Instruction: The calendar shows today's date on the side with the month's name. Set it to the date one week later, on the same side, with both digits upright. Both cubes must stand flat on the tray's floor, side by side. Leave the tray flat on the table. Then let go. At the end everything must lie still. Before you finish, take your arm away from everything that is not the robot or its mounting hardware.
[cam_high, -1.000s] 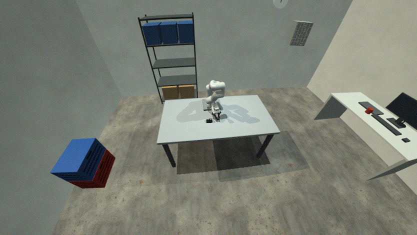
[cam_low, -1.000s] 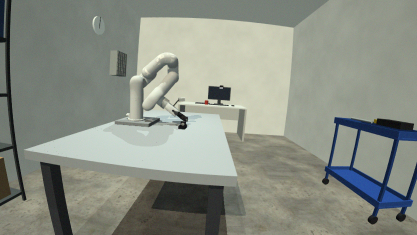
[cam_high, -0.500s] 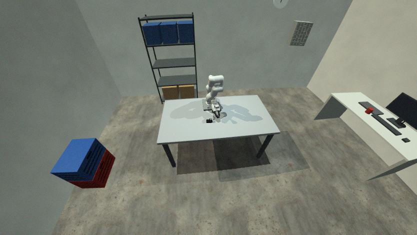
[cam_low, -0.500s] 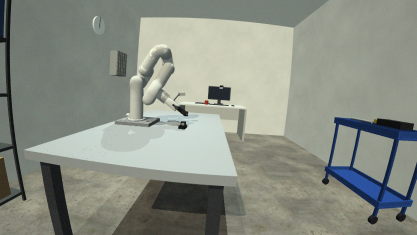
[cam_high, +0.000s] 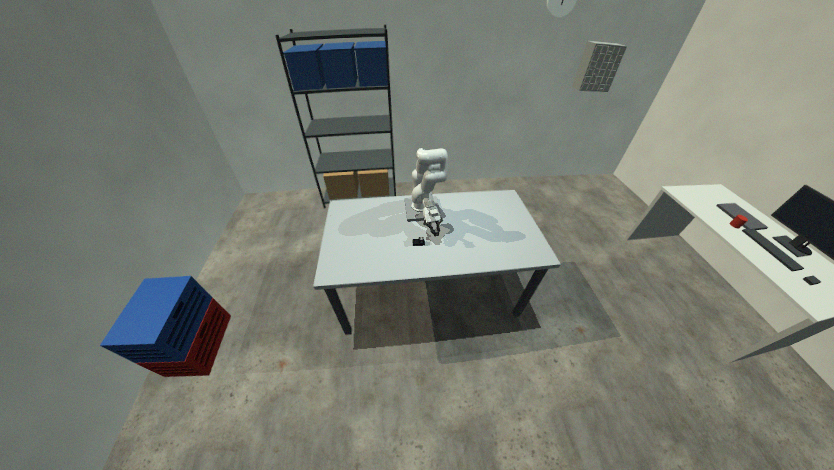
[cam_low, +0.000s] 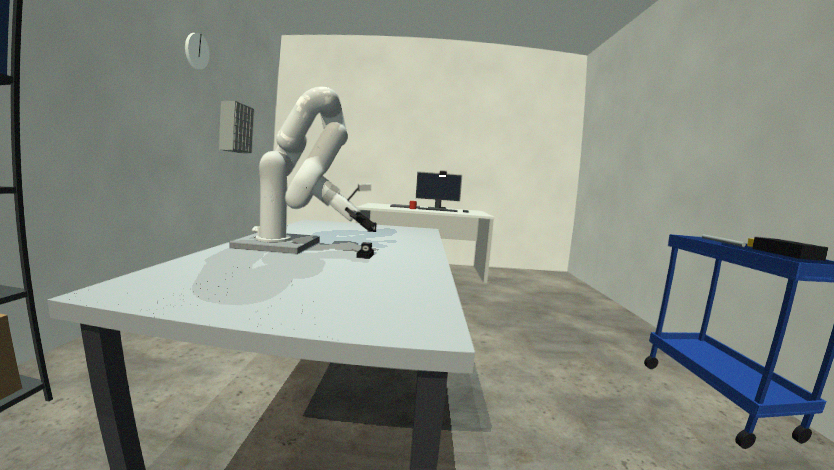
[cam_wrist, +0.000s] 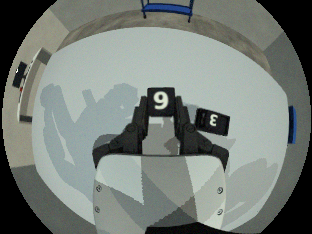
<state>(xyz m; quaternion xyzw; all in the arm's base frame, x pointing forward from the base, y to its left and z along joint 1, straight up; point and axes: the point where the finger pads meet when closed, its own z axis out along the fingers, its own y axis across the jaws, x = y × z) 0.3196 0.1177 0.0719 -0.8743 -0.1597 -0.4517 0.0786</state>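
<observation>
My gripper is now 2 cm short of the cube, 1 cm to the right of it and 1 cm above it.
</observation>
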